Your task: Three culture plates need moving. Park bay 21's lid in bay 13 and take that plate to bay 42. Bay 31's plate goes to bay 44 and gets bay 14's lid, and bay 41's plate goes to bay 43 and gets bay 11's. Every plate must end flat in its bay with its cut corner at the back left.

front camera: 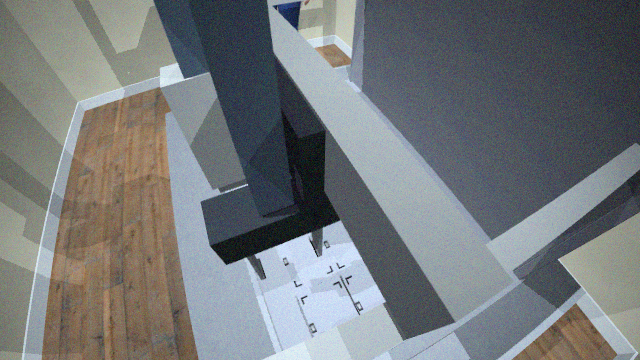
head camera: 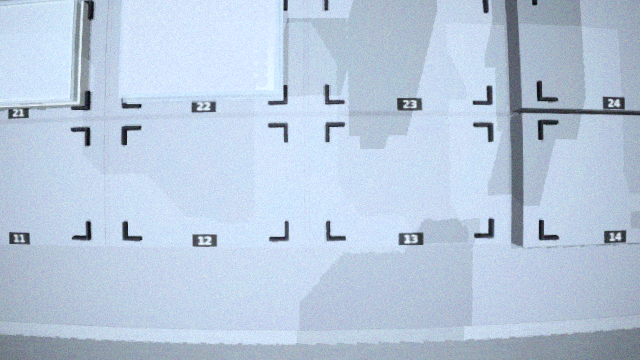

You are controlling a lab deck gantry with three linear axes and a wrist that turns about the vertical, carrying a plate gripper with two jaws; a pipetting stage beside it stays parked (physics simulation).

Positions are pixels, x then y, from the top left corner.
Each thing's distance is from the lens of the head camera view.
bay 14 (head camera: 574,179): 30 cm
bay 11 (head camera: 59,182): 32 cm
bay 12 (head camera: 235,177): 24 cm
bay 13 (head camera: 378,176): 24 cm
The marked spots on the bay 11 and the bay 12 are 15 cm apart.
